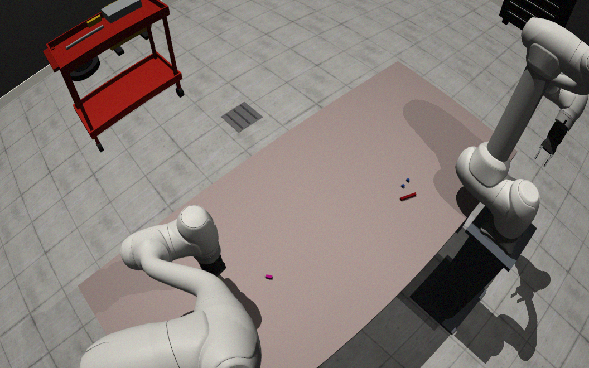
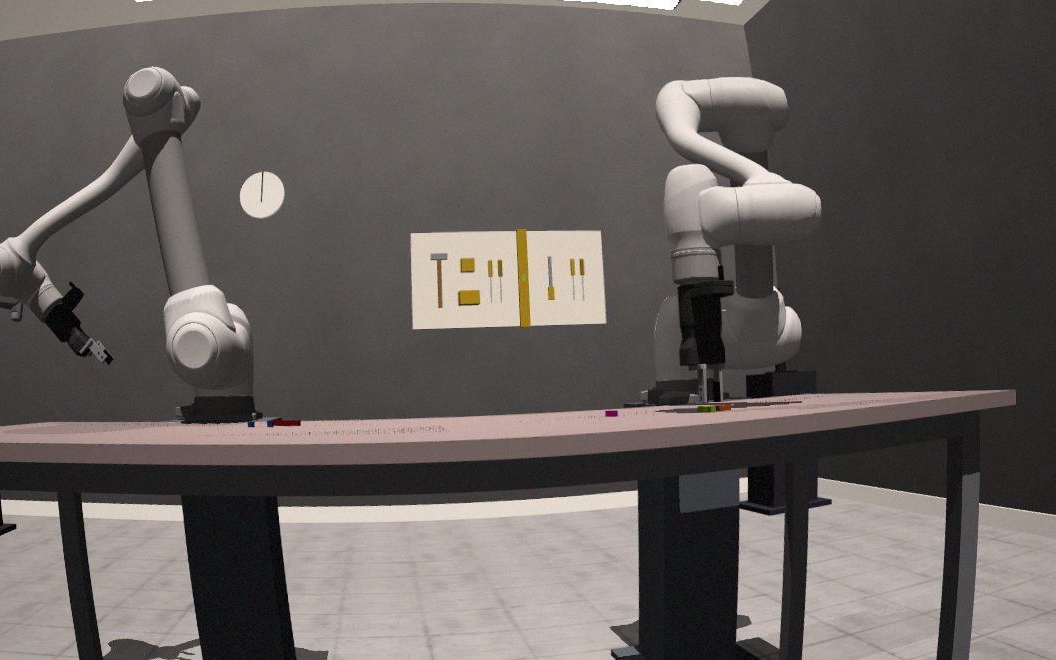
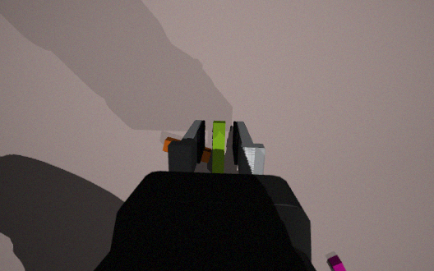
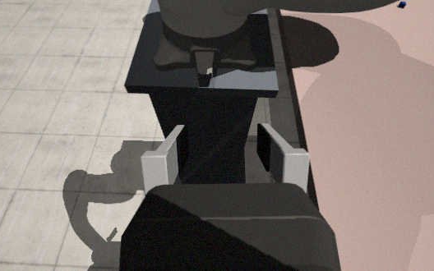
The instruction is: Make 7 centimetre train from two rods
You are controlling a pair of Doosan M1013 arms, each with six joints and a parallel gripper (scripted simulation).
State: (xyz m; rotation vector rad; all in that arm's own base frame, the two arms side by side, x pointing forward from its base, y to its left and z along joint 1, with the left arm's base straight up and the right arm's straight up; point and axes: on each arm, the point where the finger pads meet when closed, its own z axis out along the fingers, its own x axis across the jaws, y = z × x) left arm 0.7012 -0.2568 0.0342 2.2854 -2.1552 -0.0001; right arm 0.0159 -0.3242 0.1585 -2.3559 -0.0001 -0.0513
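Note:
My left gripper is now 2 cm past the lime rod and 3 cm above it. Also, from my left hand: red rod: 28 cm behind, 72 cm to the right, 3 cm below; orange rod: 2 cm behind, 3 cm to the left, 3 cm below; magenta rod: 14 cm behind, 13 cm to the right, 3 cm below.

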